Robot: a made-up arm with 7 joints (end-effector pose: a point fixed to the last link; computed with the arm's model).
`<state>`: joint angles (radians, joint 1 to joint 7).
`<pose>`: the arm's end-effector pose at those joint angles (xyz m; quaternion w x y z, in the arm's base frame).
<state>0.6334 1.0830 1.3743 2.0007 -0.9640 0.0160 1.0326</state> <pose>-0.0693 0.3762 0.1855 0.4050 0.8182 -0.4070 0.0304</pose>
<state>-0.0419 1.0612 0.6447 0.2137 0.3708 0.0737 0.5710</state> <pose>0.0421 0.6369 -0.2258 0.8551 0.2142 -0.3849 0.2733</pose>
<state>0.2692 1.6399 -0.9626 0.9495 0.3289 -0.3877 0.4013</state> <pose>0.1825 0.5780 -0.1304 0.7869 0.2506 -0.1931 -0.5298</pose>
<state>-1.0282 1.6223 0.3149 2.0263 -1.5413 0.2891 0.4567</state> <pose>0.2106 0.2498 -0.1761 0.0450 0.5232 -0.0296 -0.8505</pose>
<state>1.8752 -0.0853 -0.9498 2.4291 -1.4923 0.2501 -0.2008</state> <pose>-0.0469 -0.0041 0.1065 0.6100 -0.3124 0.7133 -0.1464</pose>
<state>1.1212 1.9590 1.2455 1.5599 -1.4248 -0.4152 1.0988</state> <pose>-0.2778 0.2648 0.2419 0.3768 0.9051 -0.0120 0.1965</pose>
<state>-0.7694 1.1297 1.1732 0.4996 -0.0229 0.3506 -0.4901</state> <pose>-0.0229 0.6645 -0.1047 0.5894 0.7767 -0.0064 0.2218</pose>
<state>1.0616 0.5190 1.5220 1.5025 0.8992 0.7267 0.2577</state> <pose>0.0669 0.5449 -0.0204 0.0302 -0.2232 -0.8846 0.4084</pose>
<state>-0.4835 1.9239 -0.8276 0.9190 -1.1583 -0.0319 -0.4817</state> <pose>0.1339 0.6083 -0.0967 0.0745 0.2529 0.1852 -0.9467</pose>
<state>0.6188 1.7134 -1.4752 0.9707 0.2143 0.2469 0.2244</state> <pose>0.1297 0.5911 -0.1409 0.8082 0.4364 0.0962 -0.3835</pose>
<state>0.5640 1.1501 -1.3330 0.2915 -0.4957 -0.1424 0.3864</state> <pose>0.1728 0.5990 -0.2347 0.6847 0.2995 0.2329 -0.6222</pose>
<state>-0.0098 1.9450 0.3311 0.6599 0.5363 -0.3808 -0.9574</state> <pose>0.1785 0.5734 0.2269 0.0539 0.7821 -0.6095 0.1184</pose>
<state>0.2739 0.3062 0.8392 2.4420 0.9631 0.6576 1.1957</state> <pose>0.1136 0.2954 0.0791 0.2867 -0.2889 -0.8059 -0.4299</pose>
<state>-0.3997 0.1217 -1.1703 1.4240 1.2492 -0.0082 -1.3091</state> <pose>-0.0115 -0.0844 -0.3285 0.9867 0.0649 0.0205 0.1477</pose>
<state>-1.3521 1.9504 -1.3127 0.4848 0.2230 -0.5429 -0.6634</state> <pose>0.0645 0.6721 -0.0227 0.4054 0.1410 0.2647 -0.8636</pose>
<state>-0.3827 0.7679 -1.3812 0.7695 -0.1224 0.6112 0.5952</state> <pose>-0.1376 0.3197 -0.4486 0.6549 -0.0666 0.4892 -0.5722</pose>
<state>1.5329 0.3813 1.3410 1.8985 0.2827 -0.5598 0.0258</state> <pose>0.0218 0.4667 0.0648 0.5039 -0.2981 0.6644 -0.4645</pose>
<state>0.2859 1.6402 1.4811 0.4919 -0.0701 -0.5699 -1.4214</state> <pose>-0.0377 0.6448 0.1737 0.3722 -0.5931 0.3837 -0.6021</pose>
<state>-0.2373 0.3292 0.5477 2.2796 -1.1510 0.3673 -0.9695</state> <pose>0.1933 0.2814 -0.0390 0.0385 0.8692 -0.4889 0.0627</pose>
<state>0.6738 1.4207 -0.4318 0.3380 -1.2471 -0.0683 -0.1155</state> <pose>0.1459 0.6627 -0.0360 0.5170 0.6849 0.1433 -0.4931</pose>
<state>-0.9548 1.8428 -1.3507 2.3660 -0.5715 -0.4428 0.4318</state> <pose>-0.1334 0.2262 -0.1514 0.3290 -0.6763 -0.0173 -0.6589</pose>
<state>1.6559 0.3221 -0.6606 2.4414 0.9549 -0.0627 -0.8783</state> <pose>0.0234 0.0425 0.1572 0.0161 0.4401 0.8910 0.1099</pose>
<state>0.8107 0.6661 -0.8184 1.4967 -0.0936 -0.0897 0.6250</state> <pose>0.3863 0.1396 -0.0814 0.4469 0.0331 -0.5659 -0.6920</pose>
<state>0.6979 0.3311 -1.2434 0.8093 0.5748 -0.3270 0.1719</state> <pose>0.3656 0.1033 -0.3258 0.6874 -0.1579 -0.5764 -0.4127</pose>
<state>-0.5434 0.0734 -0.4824 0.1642 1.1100 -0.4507 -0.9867</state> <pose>-0.2370 0.1729 -0.4774 0.7791 0.5605 0.1109 0.2580</pose>
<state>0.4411 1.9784 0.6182 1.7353 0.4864 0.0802 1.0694</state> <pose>0.1222 0.2545 0.3136 0.4112 0.4387 -0.4767 -0.6412</pose>
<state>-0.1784 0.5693 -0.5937 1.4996 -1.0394 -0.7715 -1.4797</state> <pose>0.1934 0.1503 -0.3440 0.2488 0.1381 -0.9462 -0.1540</pose>
